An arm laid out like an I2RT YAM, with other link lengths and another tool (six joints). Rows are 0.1 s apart.
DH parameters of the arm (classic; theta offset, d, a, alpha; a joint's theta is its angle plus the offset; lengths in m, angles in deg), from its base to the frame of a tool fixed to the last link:
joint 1: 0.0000 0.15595 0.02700 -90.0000
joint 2: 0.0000 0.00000 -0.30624 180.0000
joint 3: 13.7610 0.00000 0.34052 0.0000
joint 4: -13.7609 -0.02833 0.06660 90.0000
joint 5: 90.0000 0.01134 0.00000 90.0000
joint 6: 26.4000 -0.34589 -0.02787 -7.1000
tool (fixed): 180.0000 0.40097 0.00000 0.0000
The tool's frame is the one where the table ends.
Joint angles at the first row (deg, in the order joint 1, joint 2, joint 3, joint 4, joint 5, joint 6):
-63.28, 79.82, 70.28, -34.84, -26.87, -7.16
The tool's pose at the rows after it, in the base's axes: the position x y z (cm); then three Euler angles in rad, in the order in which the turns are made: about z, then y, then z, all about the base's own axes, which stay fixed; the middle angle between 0 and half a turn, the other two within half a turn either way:
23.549 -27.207 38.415 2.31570 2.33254 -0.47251
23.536 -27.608 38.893 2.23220 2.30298 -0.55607
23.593 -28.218 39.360 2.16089 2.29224 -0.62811
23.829 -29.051 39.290 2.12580 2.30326 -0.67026
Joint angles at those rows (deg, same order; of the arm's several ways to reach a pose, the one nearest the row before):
-63.25, 79.38, 70.56, -33.51, -23.16, -7.45
-63.28, 78.74, 70.78, -31.22, -20.73, -8.00
-63.28, 79.03, 71.97, -30.42, -18.16, -9.04
-63.28, 80.44, 73.31, -30.45, -16.31, -9.70

